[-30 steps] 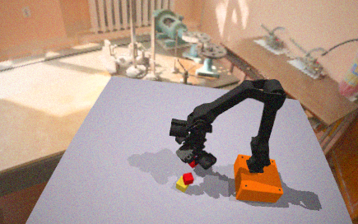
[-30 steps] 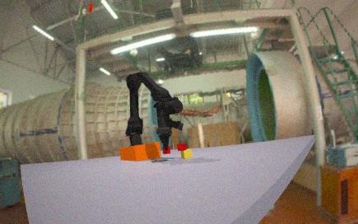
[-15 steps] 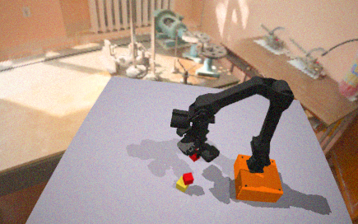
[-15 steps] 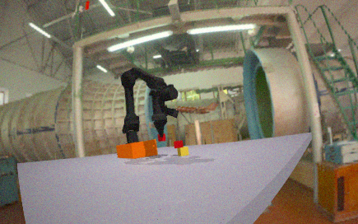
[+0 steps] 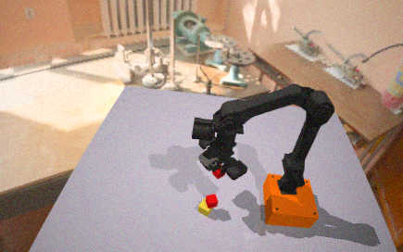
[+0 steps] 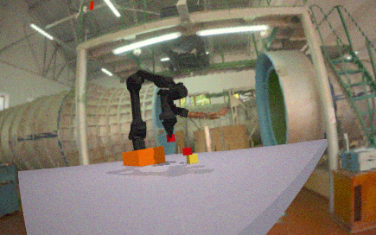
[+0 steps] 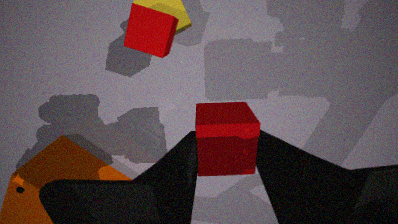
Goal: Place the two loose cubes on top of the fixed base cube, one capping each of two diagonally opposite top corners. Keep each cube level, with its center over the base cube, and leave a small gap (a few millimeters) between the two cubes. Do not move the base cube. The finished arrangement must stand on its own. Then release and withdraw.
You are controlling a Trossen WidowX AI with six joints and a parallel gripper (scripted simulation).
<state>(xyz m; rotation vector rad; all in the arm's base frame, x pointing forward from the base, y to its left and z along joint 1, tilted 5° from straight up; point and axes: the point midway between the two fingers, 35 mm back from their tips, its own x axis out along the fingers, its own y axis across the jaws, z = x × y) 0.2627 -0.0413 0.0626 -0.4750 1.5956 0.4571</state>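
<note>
Right now the yellow base cube is 4 cm ahead of my gripper tip, 8 cm to the left of it and 11 cm below it.
</note>
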